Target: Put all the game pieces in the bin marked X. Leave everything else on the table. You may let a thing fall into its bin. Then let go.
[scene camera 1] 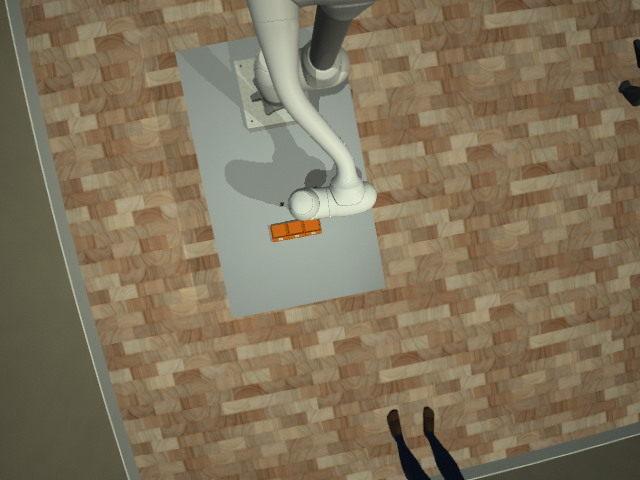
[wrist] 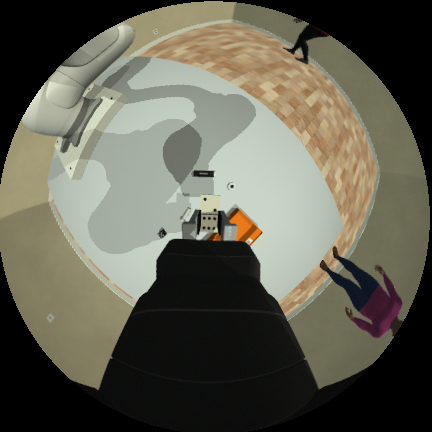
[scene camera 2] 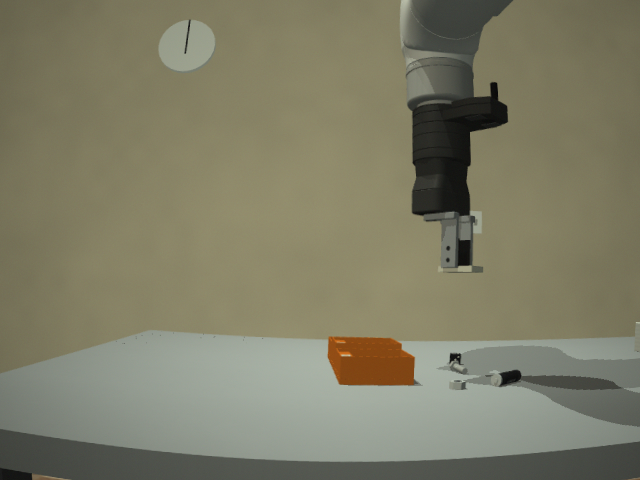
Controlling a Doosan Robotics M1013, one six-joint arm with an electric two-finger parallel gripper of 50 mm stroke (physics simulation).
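Places are measured from the arm's base along level axes (x right, y ahead, z up), in millimetres.
Where they show: gripper, fingertip midpoint: (wrist: 208, 217) (scene camera 2: 456, 268); arm's base at its link origin: (wrist: 79, 119).
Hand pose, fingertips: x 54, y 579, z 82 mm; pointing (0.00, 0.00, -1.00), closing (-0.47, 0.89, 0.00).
Each offset is from my fingertips to the top centre of the thing. Level surfaces: height alone.
My gripper (scene camera 2: 459, 255) (wrist: 208, 217) is shut on a cream domino with black dots @(dx -5, dy -3, dz +3 mm) (scene camera 2: 469, 269) (wrist: 210, 201). It holds the domino flat, high above the table and to the right of the bins in scene camera 2. A small black die @(dx +127, dy -68, dz -119 mm) (scene camera 1: 281, 204) (scene camera 2: 454, 357) (wrist: 162, 233) lies on the table. Three orange bins @(dx +105, dy +80, dz -96 mm) (scene camera 1: 288, 238) (scene camera 2: 375, 370) (wrist: 244, 222) stand joined in a row. Their white labels are too small to read, so I cannot tell which is X. The fingers partly cover the bins in the wrist view, and the arm hides the gripper in scene camera 1.
A black battery @(dx -56, dy -45, dz -121 mm) (scene camera 2: 507, 377) (wrist: 203, 174), a metal nut @(dx -63, dy +24, dz -127 mm) (scene camera 2: 457, 384) (wrist: 231, 186) and a pale bolt @(dx +51, dy -36, dz -122 mm) (scene camera 2: 458, 367) (wrist: 186, 215) lie on the grey table @(dz -135 mm) (scene camera 1: 310, 279) (scene camera 2: 232, 408) (wrist: 285, 200). The bolt lies near the die. The arm's base plate (scene camera 1: 248, 116) (wrist: 82, 157) is at the table's far end.
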